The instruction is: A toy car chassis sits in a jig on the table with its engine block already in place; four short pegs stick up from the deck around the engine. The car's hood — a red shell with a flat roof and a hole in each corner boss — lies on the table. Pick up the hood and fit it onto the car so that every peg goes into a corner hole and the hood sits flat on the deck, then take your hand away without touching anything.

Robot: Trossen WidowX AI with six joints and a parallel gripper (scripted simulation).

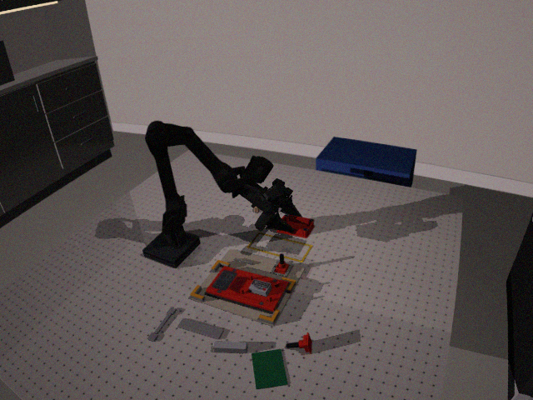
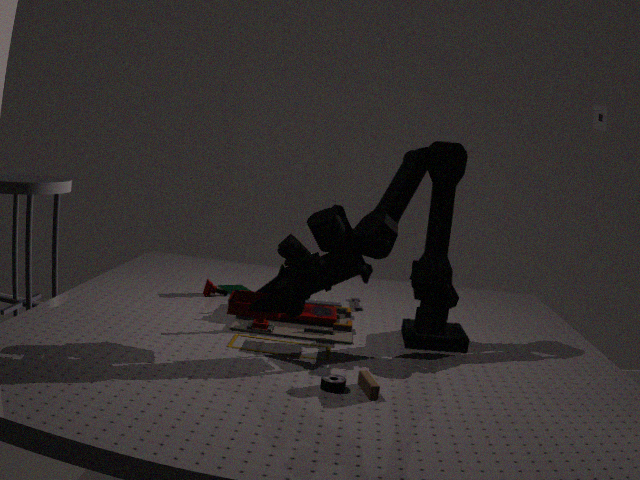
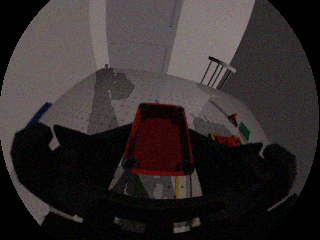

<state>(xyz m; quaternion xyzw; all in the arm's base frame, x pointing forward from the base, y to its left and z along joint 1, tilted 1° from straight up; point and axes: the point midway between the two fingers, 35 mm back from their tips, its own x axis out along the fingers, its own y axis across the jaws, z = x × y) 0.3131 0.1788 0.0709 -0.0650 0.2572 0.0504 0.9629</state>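
Right now the red hood is 1 cm below my gripper tip and 1 cm behind it. The rest, counted from my gripper tip: wooden block 24 cm behind, 14 cm to the left, 8 cm below; then grey engine block 22 cm to the right, 6 cm below, 1 cm ahead; then green card 42 cm to the right, 15 cm ahead, 9 cm below.
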